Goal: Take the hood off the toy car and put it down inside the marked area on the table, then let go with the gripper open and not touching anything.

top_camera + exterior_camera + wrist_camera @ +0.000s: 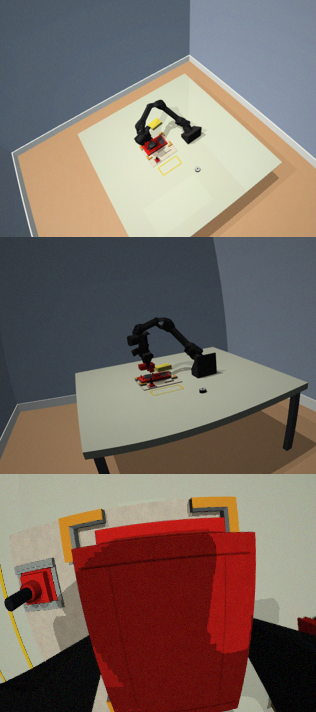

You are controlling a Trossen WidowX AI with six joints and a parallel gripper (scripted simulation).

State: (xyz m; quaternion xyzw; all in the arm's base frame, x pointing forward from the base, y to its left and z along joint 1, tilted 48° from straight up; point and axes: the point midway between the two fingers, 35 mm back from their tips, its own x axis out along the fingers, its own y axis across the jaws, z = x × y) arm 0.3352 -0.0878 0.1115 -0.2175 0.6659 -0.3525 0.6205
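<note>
Right now my gripper tip is 120 mm to the right of the small grey mount, 70 mm above it and 30 mm short of it. Also, from my gripper tip: red hood (10 mm above); then base plate (90 mm below, 40 mm behind, 30 mm to the left); then yellow block (190 mm behind, 160 mm to the right, 90 mm below).
</note>
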